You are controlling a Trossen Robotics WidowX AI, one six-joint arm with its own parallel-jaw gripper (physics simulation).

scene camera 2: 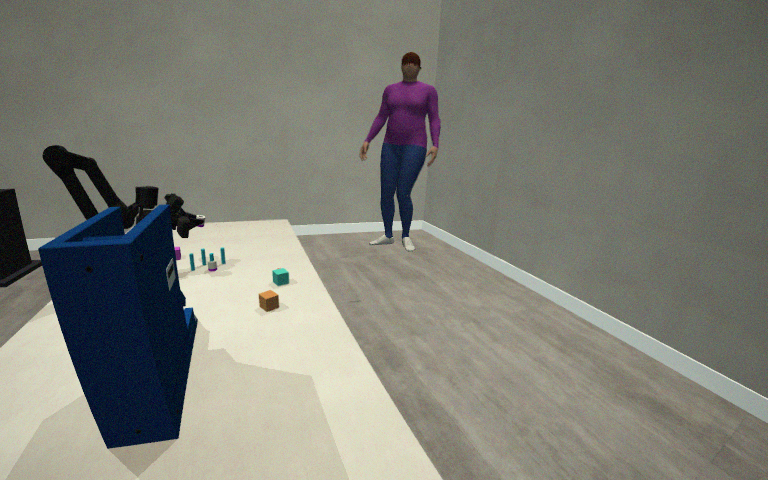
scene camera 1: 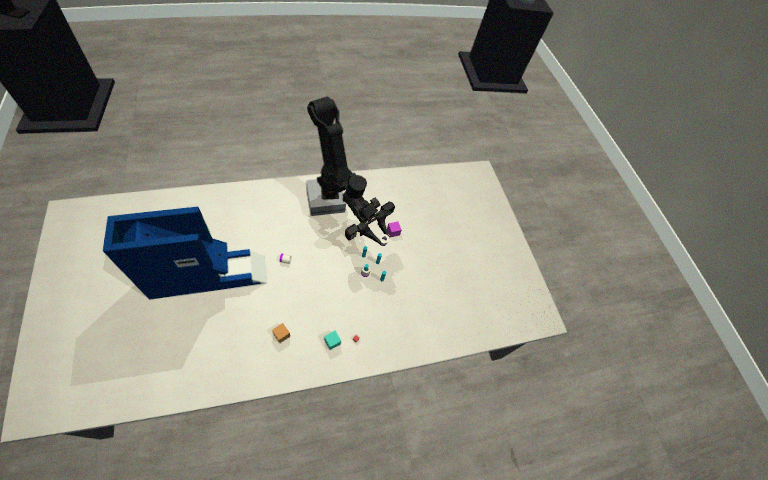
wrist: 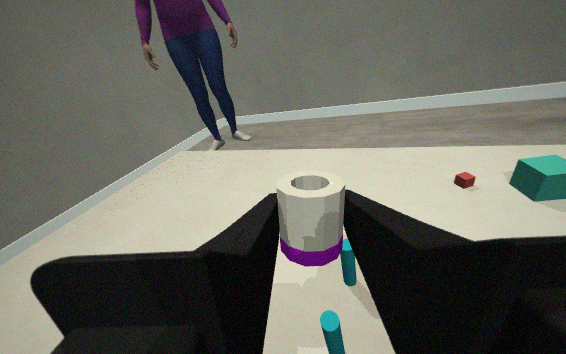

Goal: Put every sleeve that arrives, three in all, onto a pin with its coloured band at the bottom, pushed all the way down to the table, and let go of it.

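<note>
My gripper (scene camera 1: 383,240) (scene camera 2: 200,220) (wrist: 308,200) is shut on a white sleeve, held upright above the table with its purple band at the bottom. The held sleeve is clear of the pins. Several teal pins stand below, among them a bare pin (scene camera 1: 364,251), another bare pin (scene camera 1: 378,258) and a third (scene camera 1: 383,276). A second sleeve (scene camera 1: 365,272) (scene camera 2: 212,266) sits low around a pin, purple band down. A third sleeve (scene camera 1: 286,259) lies on its side near the chute, its purple band towards the chute. In the wrist view two pins (wrist: 349,265) (wrist: 332,332) show partly; the fingers hide the others.
A blue dispenser (scene camera 1: 164,274) (scene camera 2: 113,333) with a chute stands at the left of the table. A magenta cube (scene camera 1: 394,228) is close beside the gripper. An orange cube (scene camera 1: 281,332), a teal cube (scene camera 1: 332,339) and a small red cube (scene camera 1: 356,338) lie near the front edge. A person (scene camera 2: 408,113) stands beyond.
</note>
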